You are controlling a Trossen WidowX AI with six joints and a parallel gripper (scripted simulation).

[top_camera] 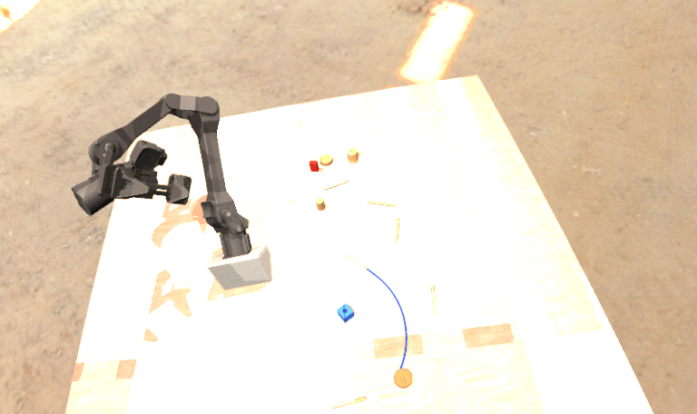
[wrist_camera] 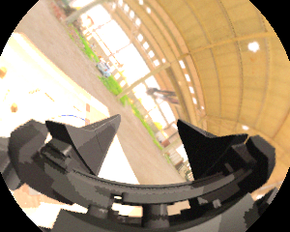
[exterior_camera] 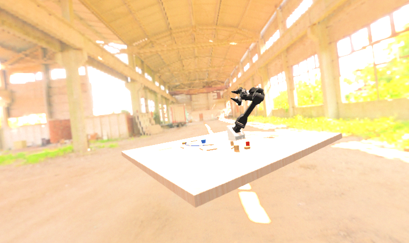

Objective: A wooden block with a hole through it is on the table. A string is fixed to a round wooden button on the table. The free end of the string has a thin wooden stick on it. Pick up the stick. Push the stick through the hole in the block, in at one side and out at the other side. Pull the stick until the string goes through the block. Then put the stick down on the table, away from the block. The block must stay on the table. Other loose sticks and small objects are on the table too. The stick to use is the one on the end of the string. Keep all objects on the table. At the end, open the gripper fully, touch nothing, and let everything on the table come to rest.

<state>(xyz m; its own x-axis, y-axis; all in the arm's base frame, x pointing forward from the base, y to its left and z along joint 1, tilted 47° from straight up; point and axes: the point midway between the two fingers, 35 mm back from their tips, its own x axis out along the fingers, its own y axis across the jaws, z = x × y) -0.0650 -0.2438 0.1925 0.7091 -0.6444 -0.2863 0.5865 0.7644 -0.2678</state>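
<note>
Now: the blue cube 27 cm ahead of my gripper tip, 14 cm to the right of it and 39 cm below it. Round my gripper tip: round wooden button 36 cm ahead, 32 cm to the right, 40 cm below; then thin wooden stick 33 cm ahead, 1 cm to the right, 40 cm below; then red cube 26 cm ahead, 35 cm to the left, 38 cm below.
</note>
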